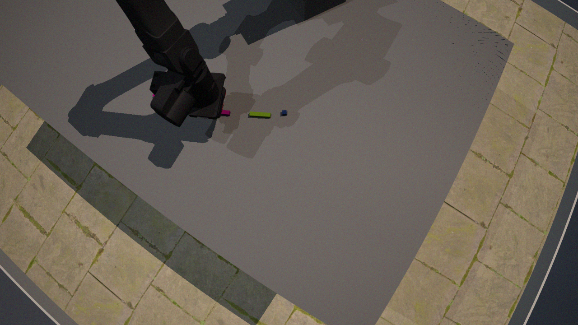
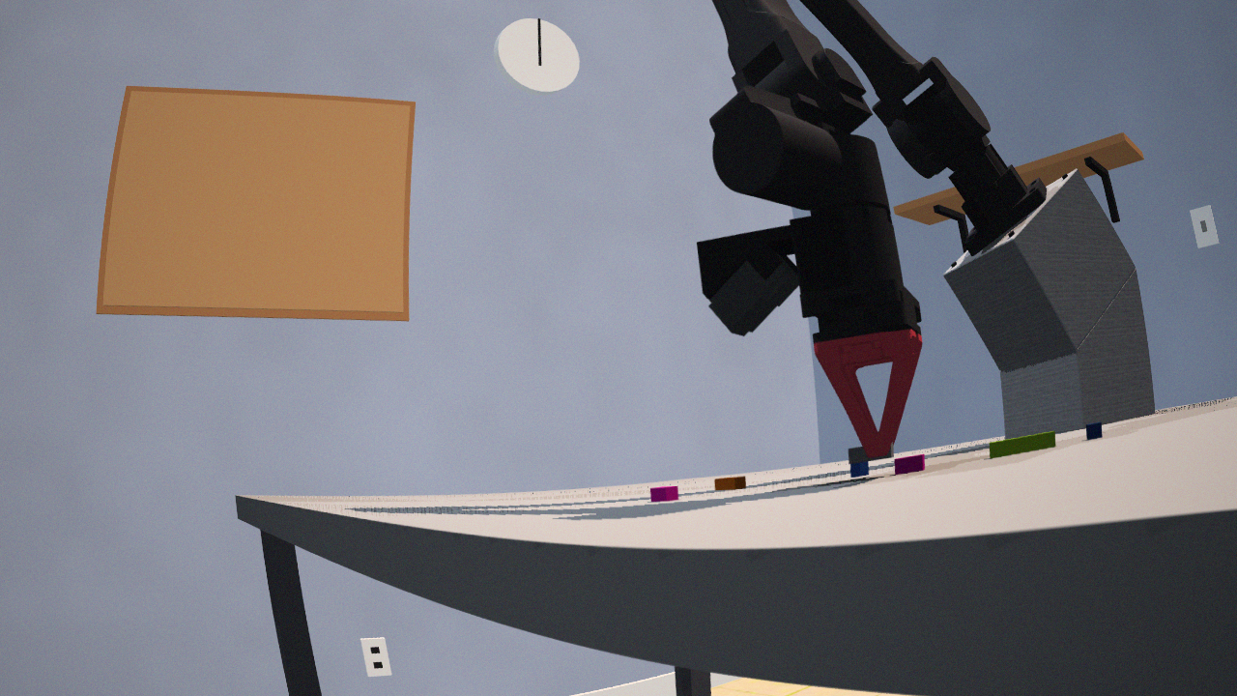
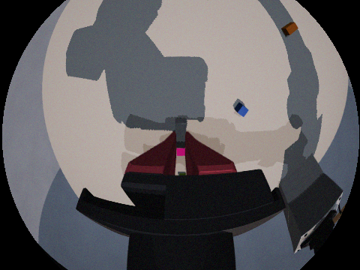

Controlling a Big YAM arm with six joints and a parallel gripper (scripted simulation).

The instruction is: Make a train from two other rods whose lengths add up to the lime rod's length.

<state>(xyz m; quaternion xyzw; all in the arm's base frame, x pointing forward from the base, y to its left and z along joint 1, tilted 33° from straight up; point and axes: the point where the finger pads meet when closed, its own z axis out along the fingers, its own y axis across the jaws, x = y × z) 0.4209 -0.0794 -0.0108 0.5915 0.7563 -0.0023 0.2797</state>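
Now: the grey rod 10 mm to the right of my hand and 10 mm below it. From my hand the other things lie so: lime rod (20 mm behind, 100 mm to the left, 20 mm below); then orange rod (110 mm behind, 180 mm to the right, 20 mm below).
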